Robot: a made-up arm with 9 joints.
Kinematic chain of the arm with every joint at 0, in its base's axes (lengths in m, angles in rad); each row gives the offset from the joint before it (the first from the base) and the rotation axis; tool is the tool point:
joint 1: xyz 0 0 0.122 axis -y
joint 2: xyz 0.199 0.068 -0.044 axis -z
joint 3: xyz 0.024 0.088 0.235 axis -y
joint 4: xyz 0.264 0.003 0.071 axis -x
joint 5: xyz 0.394 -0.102 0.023 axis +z
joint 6: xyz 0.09 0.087 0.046 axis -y
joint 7: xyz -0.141 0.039 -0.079 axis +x
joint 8: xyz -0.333 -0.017 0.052 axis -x
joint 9: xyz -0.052 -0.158 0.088 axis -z
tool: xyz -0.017 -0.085 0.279
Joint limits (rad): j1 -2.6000..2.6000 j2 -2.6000..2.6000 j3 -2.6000..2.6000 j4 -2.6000..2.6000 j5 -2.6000..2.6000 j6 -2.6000..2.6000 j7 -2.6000..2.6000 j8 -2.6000..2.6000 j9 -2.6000..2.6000
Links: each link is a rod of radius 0.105 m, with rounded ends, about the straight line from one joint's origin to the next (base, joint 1, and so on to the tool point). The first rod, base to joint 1, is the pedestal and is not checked.
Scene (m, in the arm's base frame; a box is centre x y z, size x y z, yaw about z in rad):
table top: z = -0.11
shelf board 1: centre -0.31 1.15 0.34 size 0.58 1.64 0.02 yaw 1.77
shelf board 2: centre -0.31 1.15 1 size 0.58 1.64 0.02 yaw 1.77
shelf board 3: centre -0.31 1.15 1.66 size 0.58 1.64 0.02 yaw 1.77
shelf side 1: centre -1.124 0.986 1 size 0.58 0.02 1.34 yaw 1.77
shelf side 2: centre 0.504 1.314 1 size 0.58 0.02 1.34 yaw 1.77
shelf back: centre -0.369 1.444 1 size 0.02 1.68 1.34 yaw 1.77
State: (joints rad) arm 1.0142 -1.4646 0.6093 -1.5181 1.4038 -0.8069 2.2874 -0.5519 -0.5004
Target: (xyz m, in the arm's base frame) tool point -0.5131 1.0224 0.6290
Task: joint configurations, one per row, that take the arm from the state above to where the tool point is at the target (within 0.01 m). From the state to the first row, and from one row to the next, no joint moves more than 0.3 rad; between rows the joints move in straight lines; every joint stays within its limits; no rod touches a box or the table.
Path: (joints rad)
1: 0.9824 -1.5030 0.7052 -1.6507 1.4458 -1.0496 2.3724 -0.6406 -0.6327
2: 0.9505 -1.5414 0.8010 -1.7833 1.4878 -1.2923 2.4575 -0.7292 -0.7649
3: 0.9187 -1.5798 0.8969 -1.9160 1.5298 -1.5350 2.5425 -0.8179 -0.8972
4: 1.0096 -1.5480 0.9786 -1.7820 1.6144 -1.2896 2.3645 -0.6443 -0.7708
5: 1.1005 -1.5161 1.0603 -1.6481 1.6990 -1.0442 2.1865 -0.4708 -0.6443
6: 1.1914 -1.4843 1.1420 -1.5141 1.7836 -0.7987 2.0085 -0.2972 -0.5179

